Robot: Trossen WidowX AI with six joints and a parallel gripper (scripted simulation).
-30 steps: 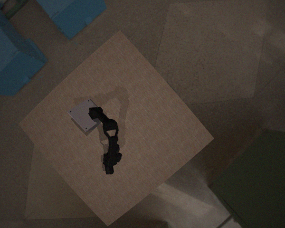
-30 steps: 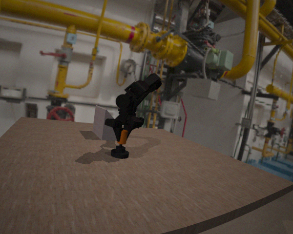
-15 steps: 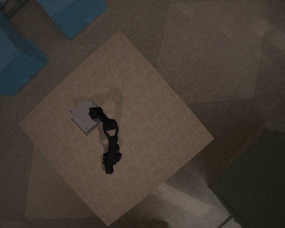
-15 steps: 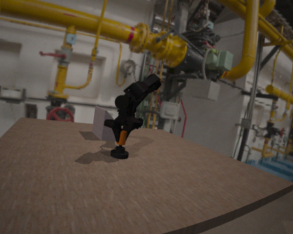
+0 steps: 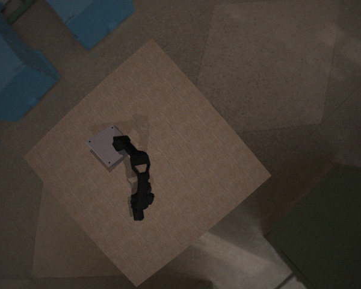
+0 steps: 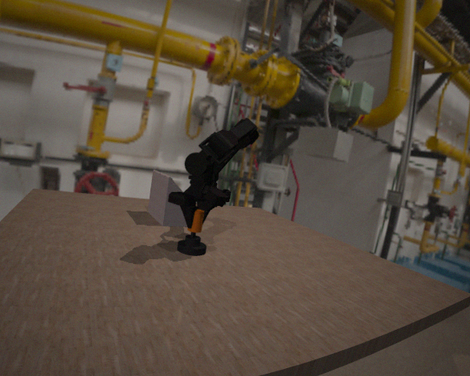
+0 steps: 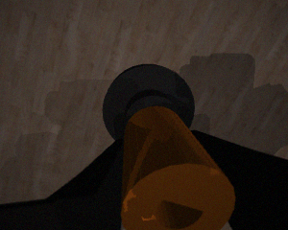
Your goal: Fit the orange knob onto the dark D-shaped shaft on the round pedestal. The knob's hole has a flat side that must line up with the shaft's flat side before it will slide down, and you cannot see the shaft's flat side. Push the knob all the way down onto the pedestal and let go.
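My gripper tip is 20 mm below the orange knob. The rest, counted from my gripper tip: dark round pedestal (40 mm below).
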